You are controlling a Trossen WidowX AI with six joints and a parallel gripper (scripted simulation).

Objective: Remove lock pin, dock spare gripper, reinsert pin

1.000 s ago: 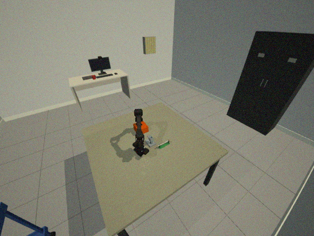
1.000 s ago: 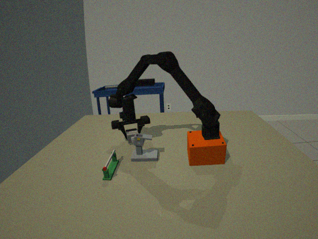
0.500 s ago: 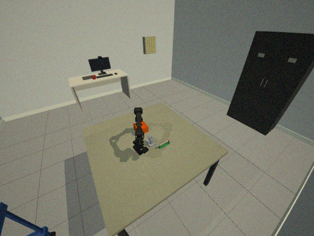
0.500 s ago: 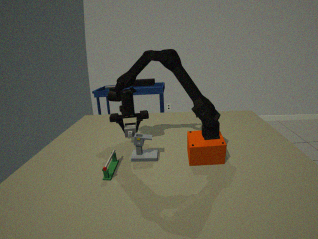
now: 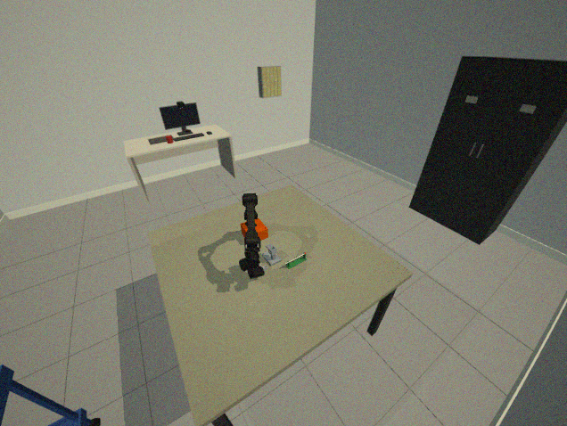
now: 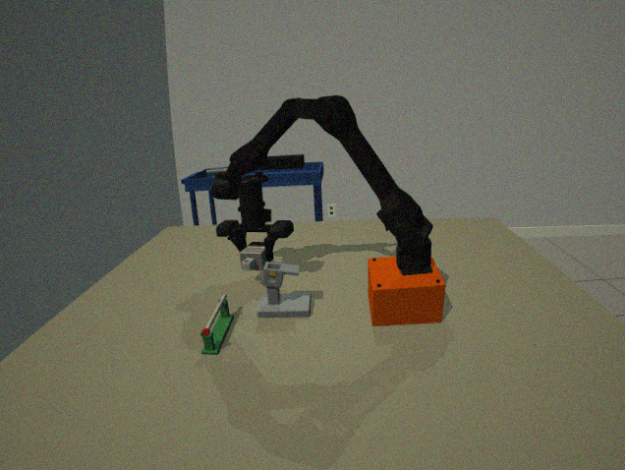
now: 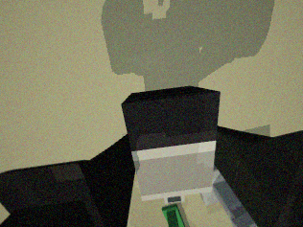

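The spare gripper is 1 cm to the left of my gripper tip and 2 cm above it. Also, from my gripper tip: socket (8 cm behind, 16 cm to the left); green cradle (4 cm ahead, 27 cm to the left, 2 cm below).
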